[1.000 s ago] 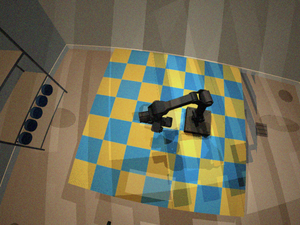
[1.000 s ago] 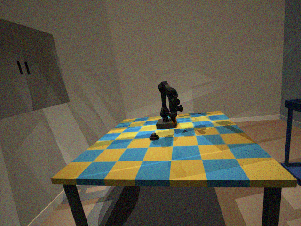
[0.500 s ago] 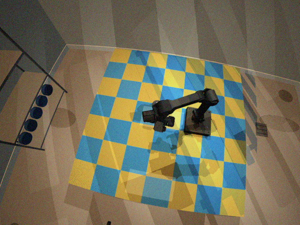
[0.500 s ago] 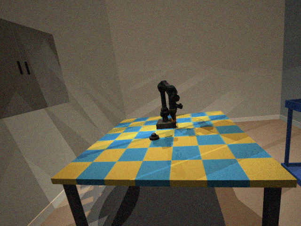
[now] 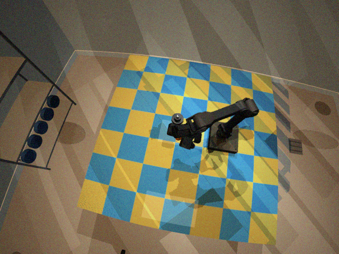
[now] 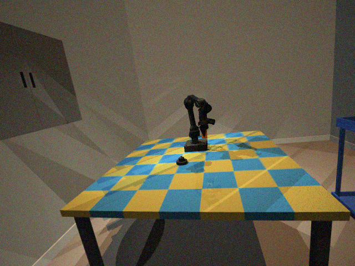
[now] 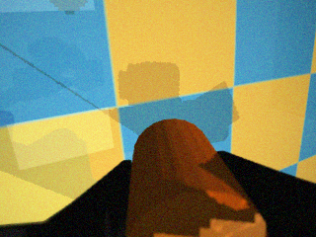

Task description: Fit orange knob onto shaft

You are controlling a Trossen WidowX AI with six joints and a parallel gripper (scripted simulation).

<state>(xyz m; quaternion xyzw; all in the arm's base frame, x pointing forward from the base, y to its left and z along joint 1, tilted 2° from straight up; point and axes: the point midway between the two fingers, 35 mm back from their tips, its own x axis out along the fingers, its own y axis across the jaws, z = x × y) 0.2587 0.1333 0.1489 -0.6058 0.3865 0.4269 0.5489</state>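
My gripper tip is 1 cm past the orange knob and 3 cm below it. Round my gripper tip: dark round pedestal 5 cm ahead, 18 cm to the right, 15 cm below.
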